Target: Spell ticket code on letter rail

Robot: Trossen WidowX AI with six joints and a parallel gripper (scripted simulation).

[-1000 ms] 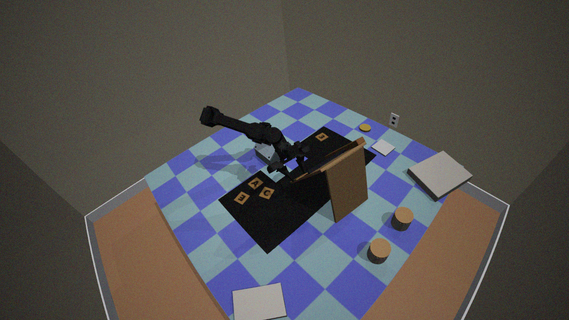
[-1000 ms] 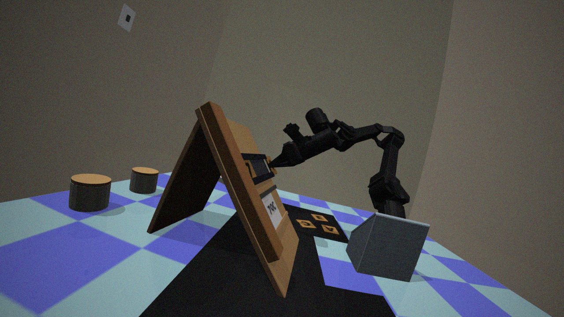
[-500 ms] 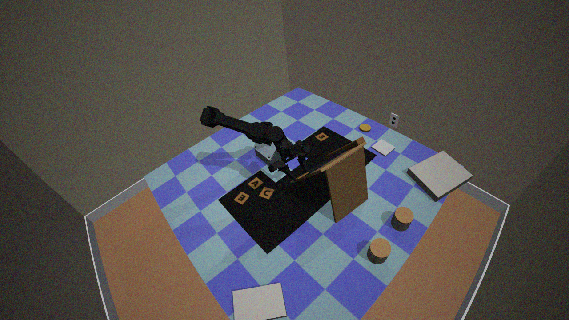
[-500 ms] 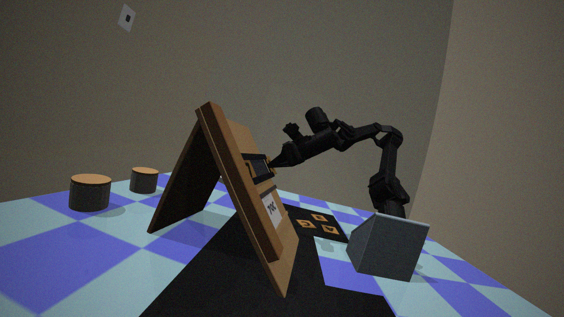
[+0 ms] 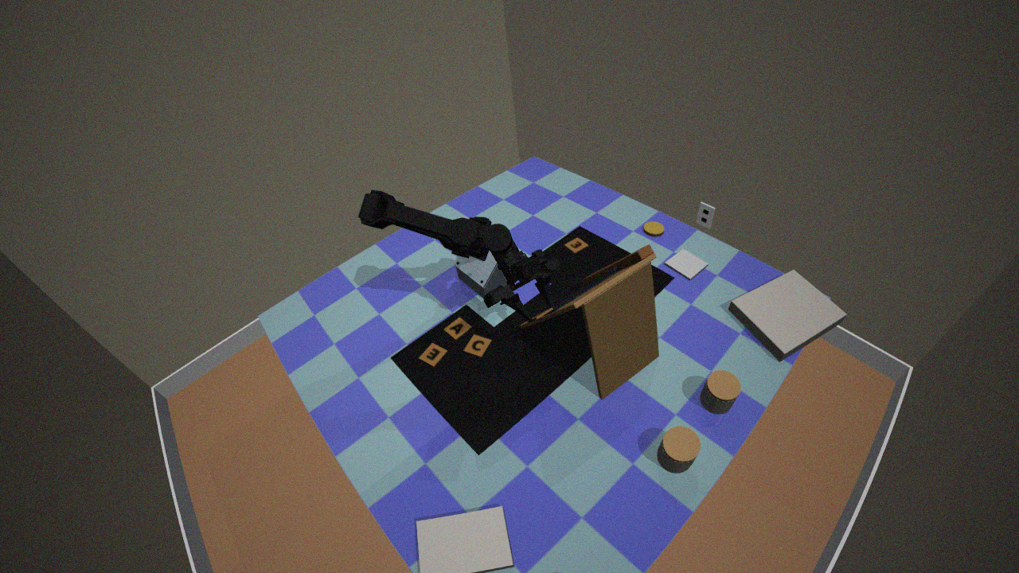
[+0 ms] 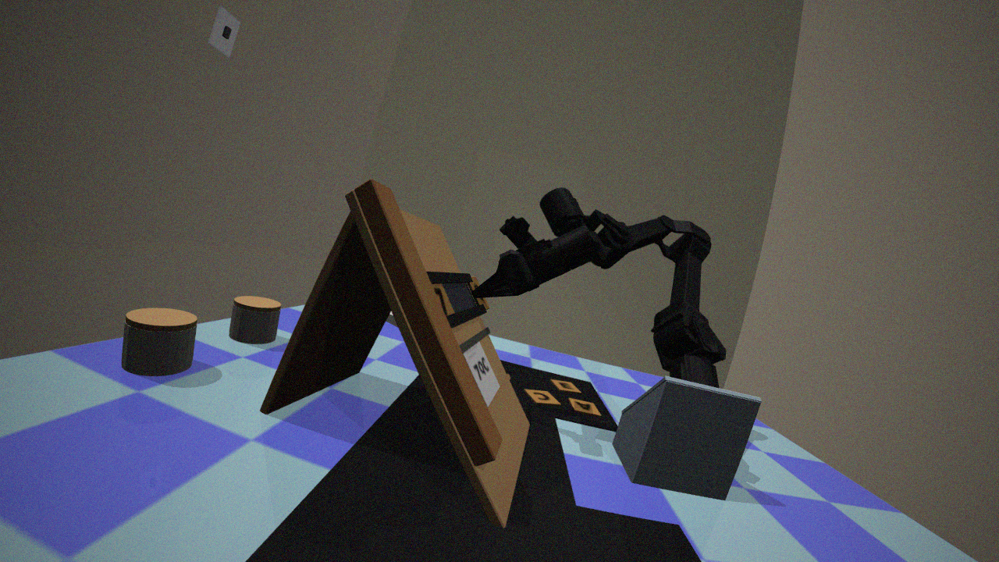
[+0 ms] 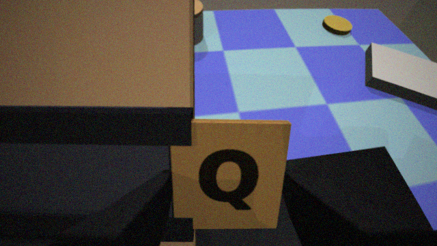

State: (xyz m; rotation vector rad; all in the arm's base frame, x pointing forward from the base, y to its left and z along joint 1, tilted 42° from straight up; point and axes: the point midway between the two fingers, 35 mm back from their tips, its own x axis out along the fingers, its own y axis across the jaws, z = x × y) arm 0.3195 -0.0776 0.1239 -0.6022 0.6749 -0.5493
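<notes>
Right now the white ticket is 2 cm behind my gripper tip, 13 cm to the left of it and 8 cm below it. Also, from my gripper tip: black mat (13 cm behind, 12 cm to the left, 18 cm below); then white slab (15 cm ahead, 46 cm to the right, 17 cm below); then q tile (right at my gripper tip).
</notes>
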